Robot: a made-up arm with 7 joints. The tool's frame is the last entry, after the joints.
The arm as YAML. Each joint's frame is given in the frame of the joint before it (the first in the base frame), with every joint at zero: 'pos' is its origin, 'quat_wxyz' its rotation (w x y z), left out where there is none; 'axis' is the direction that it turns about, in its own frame. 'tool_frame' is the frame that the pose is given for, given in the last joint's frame.
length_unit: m
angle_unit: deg
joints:
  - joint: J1
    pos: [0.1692, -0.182, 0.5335]
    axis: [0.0, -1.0, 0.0]
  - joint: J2
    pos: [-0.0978, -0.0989, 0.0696]
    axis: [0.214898, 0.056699, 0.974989]
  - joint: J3
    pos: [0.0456, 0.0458, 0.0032]
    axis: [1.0, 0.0, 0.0]
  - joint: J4
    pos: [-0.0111, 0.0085, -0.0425]
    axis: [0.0, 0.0, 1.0]
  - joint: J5
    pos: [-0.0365, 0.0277, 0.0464]
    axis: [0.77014, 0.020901, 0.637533]
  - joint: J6
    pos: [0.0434, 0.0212, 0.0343]
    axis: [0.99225, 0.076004, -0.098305]
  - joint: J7
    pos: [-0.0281, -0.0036, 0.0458]
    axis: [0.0, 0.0, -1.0]
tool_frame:
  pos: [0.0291, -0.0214, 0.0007]
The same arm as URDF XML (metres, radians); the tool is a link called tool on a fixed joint. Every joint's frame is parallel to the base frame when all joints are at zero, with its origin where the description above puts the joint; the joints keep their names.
<robot name="arm">
<joint name="tool_fixed" type="fixed"><parent link="link7"/><child link="tool"/><origin xyz="0.0291 -0.0214 0.0007"/></joint>
<joint name="J7" type="continuous"><parent link="link6"/><child link="link7"/><origin xyz="-0.0281 -0.0036 0.0458"/><axis xyz="0 0 -1"/></joint>
<joint name="J6" type="continuous"><parent link="link5"/><child link="link6"/><origin xyz="0.0434 0.0212 0.0343"/><axis xyz="0.99225 0.076004 -0.098305"/></joint>
<joint name="J5" type="continuous"><parent link="link4"/><child link="link5"/><origin xyz="-0.0365 0.0277 0.0464"/><axis xyz="0.77014 0.020901 0.637533"/></joint>
<joint name="J4" type="continuous"><parent link="link3"/><child link="link4"/><origin xyz="-0.0111 0.0085 -0.0425"/><axis xyz="0 0 1"/></joint>
<joint name="J3" type="continuous"><parent link="link2"/><child link="link3"/><origin xyz="0.0456 0.0458 0.0032"/><axis xyz="1 0 0"/></joint>
<joint name="J2" type="continuous"><parent link="link1"/><child link="link2"/><origin xyz="-0.0978 -0.0989 0.0696"/><axis xyz="0.214898 0.056699 0.974989"/></joint>
<joint name="J1" type="continuous"><parent link="base"/><child link="link1"/><origin xyz="0.1692 -0.1820 0.5335"/><axis xyz="0 -1 0"/></joint>
<link name="base"/>
<link name="link1"/>
<link name="link2"/>
<link name="link3"/>
<link name="link4"/>
<link name="link5"/>
<link name="link6"/>
<link name="link7"/>
<link name="tool"/>
</robot>

